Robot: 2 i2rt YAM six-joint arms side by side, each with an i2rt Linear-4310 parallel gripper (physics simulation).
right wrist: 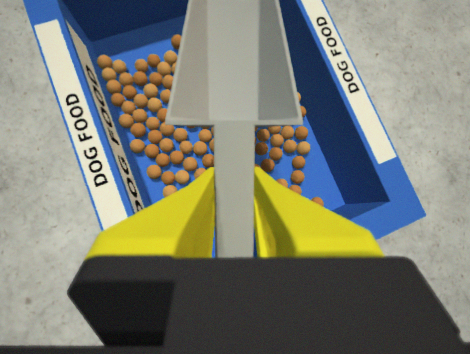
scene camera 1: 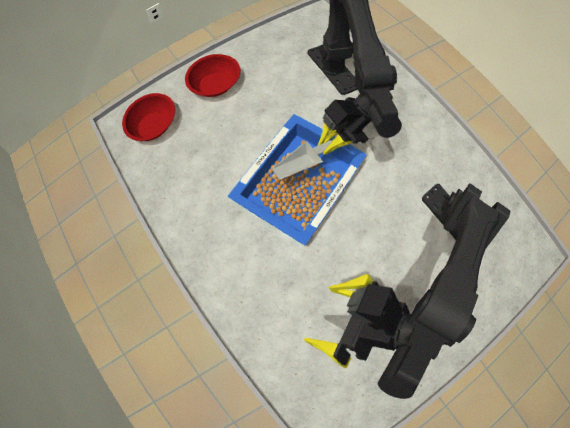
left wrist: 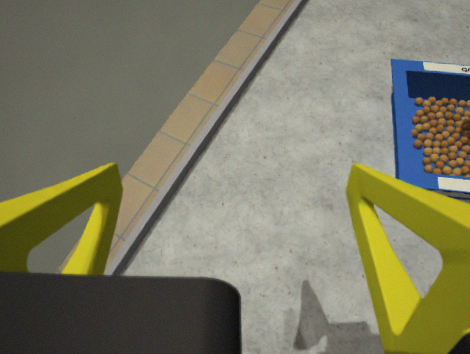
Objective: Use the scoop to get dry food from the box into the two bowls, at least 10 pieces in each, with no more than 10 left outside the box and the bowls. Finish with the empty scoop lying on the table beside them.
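Frame: origin at the left arm's base, x right, y back, z down, level; centimetres.
Seen in the pictures: left gripper, fingertip midpoint: (scene camera 1: 318, 314) (left wrist: 234, 176); right gripper, fingertip midpoint: (right wrist: 234, 177) (scene camera 1: 321, 150); right arm's base at its link origin: (scene camera 1: 333, 69).
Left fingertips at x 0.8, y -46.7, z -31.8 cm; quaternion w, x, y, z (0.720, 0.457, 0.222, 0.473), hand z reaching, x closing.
Observation:
Offsets run from my left fingertips to a thing's top centre. Level surfaces: height alone.
The blue box @(dx +31.0, dy +21.1, dz +25.4 cm) (scene camera 1: 301, 237) (left wrist: 401, 140) (right wrist: 405, 210) holds many round brown food pieces @(dx +30.0, dy +15.7, dz +30.3 cm) (scene camera 1: 285, 200) (left wrist: 440, 135) (right wrist: 140, 100). My right gripper (scene camera 1: 322, 148) (right wrist: 234, 177) is shut on the handle of the grey scoop @(dx +31.2, dy +24.4, dz +19.1 cm) (scene camera 1: 299, 160) (right wrist: 232, 65), whose blade is over the box. No pieces show in the visible part of the blade; its front end is cut off in the right wrist view. Two red bowls, one @(dx +72.0, dy +23.0, dz +26.5 cm) (scene camera 1: 213, 76) nearer the right arm and one @(dx +72.1, dy +1.2, dz +26.5 cm) (scene camera 1: 149, 117) further left, show no pieces inside. My left gripper (scene camera 1: 318, 314) (left wrist: 234, 176) is open, below the box in the scene view.
The grey table @(dz +31.7 cm) (scene camera 1: 200, 210) has a raised edge (scene camera 1: 165, 260) along its sides. The bowls stand near its upper-left corner, apart from the box. The right arm (scene camera 1: 375, 65) reaches in from the top; the left arm (scene camera 1: 450, 300) stands at the lower right.

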